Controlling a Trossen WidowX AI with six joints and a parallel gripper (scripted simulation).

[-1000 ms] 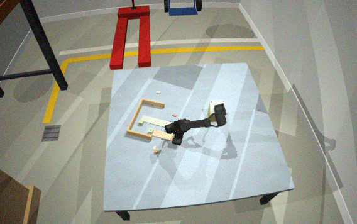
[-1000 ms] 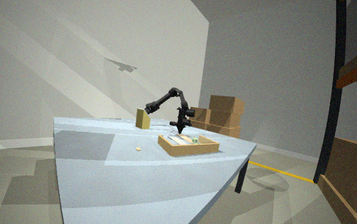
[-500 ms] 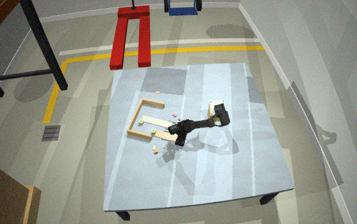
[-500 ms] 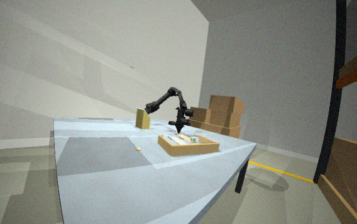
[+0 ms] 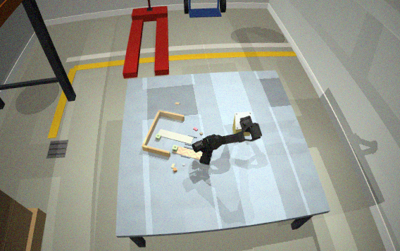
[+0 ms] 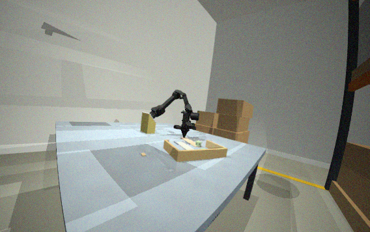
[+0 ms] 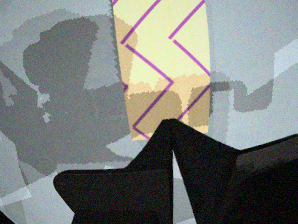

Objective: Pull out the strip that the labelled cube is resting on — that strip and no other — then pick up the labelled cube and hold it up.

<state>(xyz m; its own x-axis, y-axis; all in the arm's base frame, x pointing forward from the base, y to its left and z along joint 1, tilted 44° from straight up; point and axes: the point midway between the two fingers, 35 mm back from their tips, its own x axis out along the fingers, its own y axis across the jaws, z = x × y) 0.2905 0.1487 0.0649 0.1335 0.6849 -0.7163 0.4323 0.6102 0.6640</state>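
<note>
Now: gripper tip 100 mm short of the zigzag strip and 50 mm to the left of it. Round my gripper tip: orange cube (220 mm ahead, 60 mm to the left); then pink block (240 mm to the right, 30 mm ahead).
</note>
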